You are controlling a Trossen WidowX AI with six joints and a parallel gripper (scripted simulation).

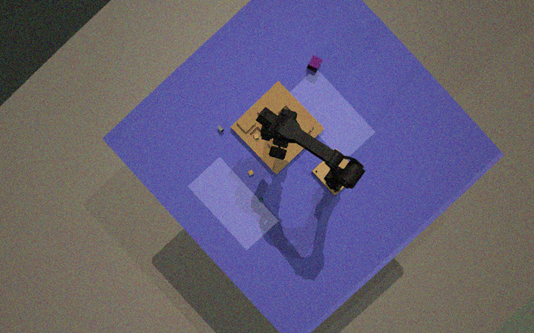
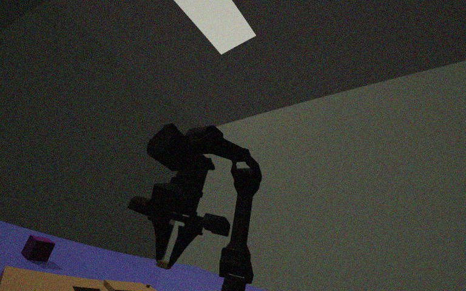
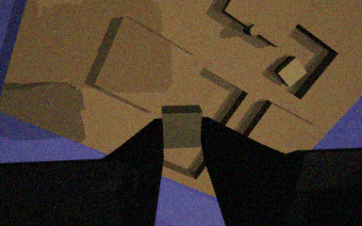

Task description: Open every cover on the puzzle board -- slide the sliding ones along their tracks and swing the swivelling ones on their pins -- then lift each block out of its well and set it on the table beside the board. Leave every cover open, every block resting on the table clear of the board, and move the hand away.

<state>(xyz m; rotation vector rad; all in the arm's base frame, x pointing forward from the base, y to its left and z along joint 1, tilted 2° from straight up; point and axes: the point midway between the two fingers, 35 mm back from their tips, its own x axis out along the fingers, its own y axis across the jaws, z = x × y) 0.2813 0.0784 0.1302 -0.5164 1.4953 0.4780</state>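
Right now the small green block is 16 cm behind my gripper tip, 24 cm to the left of it and 10 cm below it. Also, from my gripper tip: small grey block (20 cm ahead, 19 cm to the left, 10 cm below); then magenta block (17 cm ahead, 32 cm to the right, 9 cm below).
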